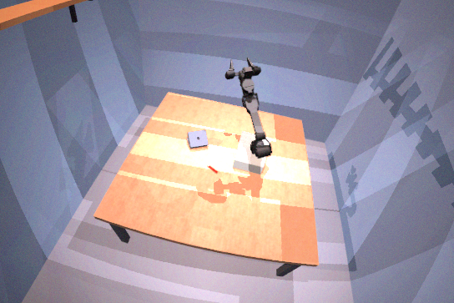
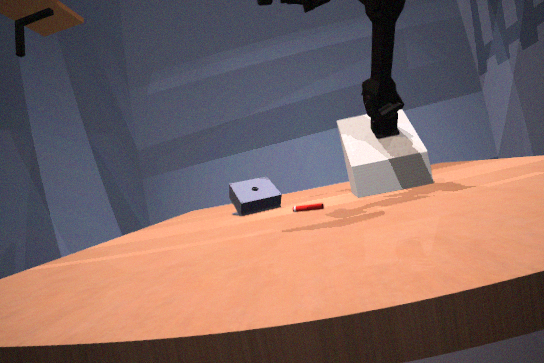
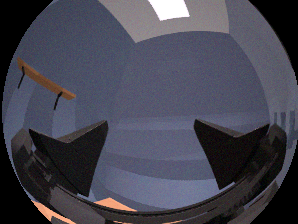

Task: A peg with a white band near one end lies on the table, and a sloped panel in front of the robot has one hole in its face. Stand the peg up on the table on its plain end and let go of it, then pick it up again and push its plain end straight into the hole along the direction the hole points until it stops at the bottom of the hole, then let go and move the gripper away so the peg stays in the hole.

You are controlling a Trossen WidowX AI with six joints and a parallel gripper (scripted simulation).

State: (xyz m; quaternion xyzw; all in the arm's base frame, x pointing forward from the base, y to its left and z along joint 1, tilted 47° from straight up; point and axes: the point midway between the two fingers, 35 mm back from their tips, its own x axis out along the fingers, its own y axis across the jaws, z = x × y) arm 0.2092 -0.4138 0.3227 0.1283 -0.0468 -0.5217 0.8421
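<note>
The red peg lies 700 mm below my gripper tip, 200 mm to the left of it and 30 mm ahead of it. Also, from my gripper tip: blue-grey sloped panel: 660 mm below, 190 mm ahead, 20 mm to the left.
</note>
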